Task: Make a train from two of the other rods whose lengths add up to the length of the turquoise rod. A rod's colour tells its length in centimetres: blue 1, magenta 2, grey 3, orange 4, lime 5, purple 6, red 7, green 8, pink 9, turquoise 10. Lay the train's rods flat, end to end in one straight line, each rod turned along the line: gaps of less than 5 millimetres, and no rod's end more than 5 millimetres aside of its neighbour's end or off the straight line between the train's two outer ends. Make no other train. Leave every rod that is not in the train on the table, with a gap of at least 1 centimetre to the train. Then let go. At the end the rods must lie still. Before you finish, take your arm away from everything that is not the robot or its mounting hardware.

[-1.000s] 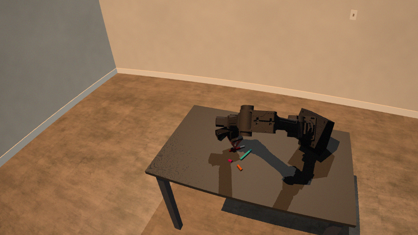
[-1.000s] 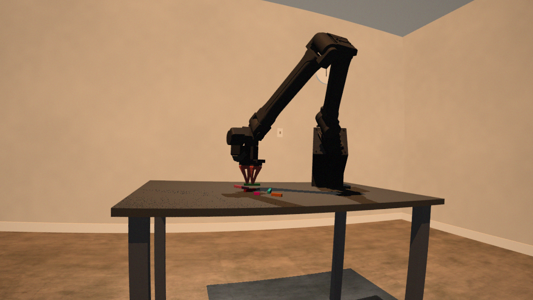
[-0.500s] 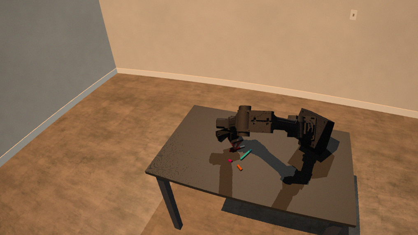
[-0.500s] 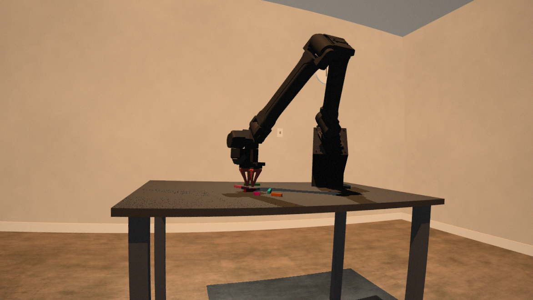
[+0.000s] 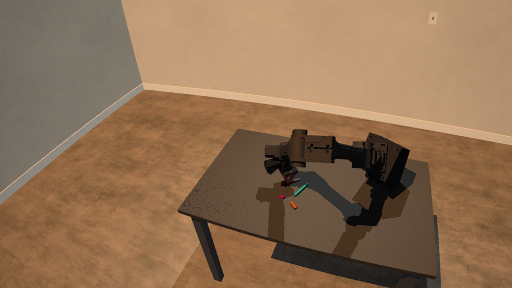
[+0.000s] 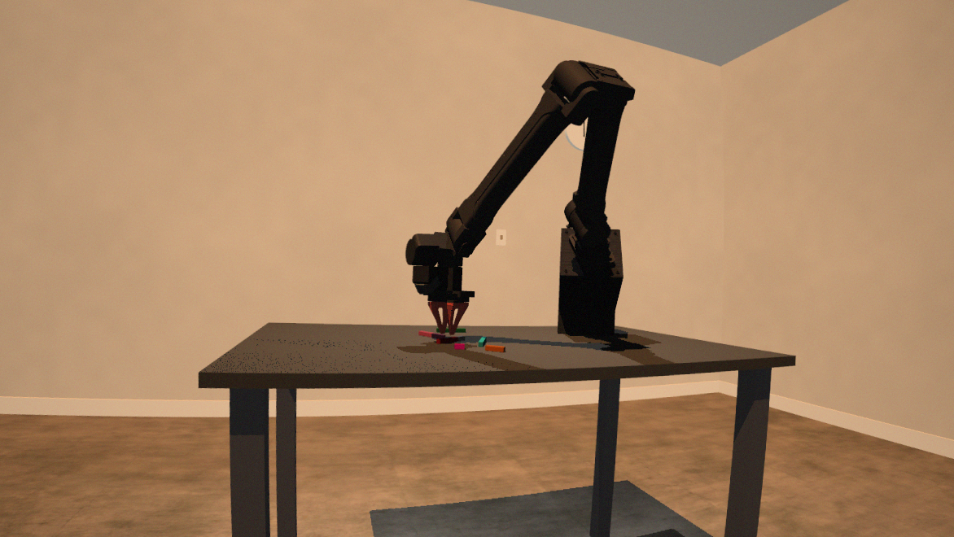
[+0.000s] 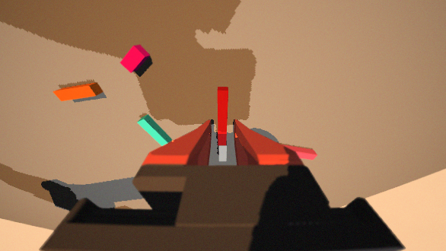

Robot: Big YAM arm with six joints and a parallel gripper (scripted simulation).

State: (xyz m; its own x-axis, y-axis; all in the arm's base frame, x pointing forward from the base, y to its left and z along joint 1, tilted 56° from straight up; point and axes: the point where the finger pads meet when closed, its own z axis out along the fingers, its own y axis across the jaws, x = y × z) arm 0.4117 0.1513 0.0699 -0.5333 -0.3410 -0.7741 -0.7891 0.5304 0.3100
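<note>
Now: the red rod 2 cm below my hand. Round my hand: grey rod: 4 cm to the right, 3 cm behind, 2 cm below; then turquoise rod: 8 cm behind, 2 cm below; then magenta rod: 9 cm to the left, 3 cm behind, 2 cm below.
</note>
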